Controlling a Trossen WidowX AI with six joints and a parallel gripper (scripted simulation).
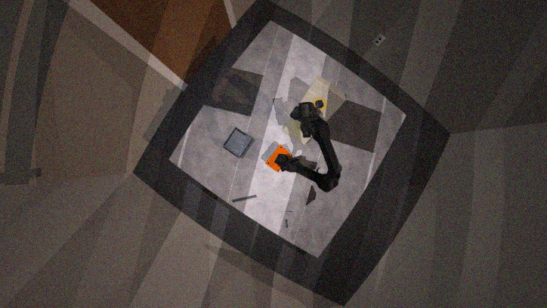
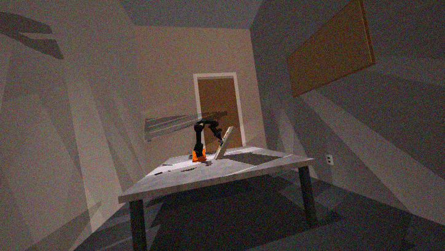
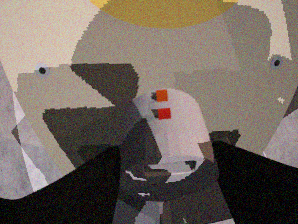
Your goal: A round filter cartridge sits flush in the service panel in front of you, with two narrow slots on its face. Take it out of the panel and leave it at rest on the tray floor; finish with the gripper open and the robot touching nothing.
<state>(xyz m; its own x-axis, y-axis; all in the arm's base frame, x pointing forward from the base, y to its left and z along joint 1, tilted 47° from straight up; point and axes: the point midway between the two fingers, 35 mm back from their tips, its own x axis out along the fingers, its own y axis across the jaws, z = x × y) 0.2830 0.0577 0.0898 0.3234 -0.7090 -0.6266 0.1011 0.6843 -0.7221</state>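
Now: gripper tip 4 cm short of the service panel, 1 cm to the left of it and 2 cm above it. The rest, counted from my gripper tip: grey square tray (31 cm behind, 31 cm to the left, 19 cm below); then round filter cartridge (right at my gripper tip).
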